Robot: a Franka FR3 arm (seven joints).
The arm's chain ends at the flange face. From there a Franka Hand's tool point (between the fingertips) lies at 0.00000 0.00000 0.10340 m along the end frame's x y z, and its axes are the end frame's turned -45 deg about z.
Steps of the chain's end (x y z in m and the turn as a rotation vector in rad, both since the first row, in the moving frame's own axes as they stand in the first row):
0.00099 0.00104 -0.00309 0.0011 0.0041 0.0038
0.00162 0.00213 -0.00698 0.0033 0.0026 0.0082
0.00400 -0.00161 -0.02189 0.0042 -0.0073 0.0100
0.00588 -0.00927 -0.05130 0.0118 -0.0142 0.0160
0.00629 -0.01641 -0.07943 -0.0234 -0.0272 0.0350
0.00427 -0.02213 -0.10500 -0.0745 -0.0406 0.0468
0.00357 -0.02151 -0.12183 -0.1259 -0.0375 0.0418
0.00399 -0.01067 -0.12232 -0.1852 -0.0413 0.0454
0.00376 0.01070 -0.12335 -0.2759 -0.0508 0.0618
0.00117 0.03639 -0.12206 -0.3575 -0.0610 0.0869
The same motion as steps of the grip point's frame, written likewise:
0.00034 0.00166 -0.00309 -0.0021 0.0037 0.0038
0.00007 0.00260 -0.00698 0.0005 0.0042 0.0082
0.00374 0.00085 -0.02189 0.0081 -0.0022 0.0100
0.01055 -0.00430 -0.05132 0.0184 -0.0017 0.0160
0.01236 -0.00750 -0.07950 0.0027 -0.0358 0.0350
0.01021 -0.01035 -0.10537 -0.0240 -0.0814 0.0468
0.00569 -0.00649 -0.12272 -0.0625 -0.1155 0.0418
-0.00633 0.00536 -0.12418 -0.1018 -0.1602 0.0454
-0.02897 0.02572 -0.12739 -0.1592 -0.2310 0.0618
-0.05573 0.04642 -0.12878 -0.2097 -0.2959 0.0869

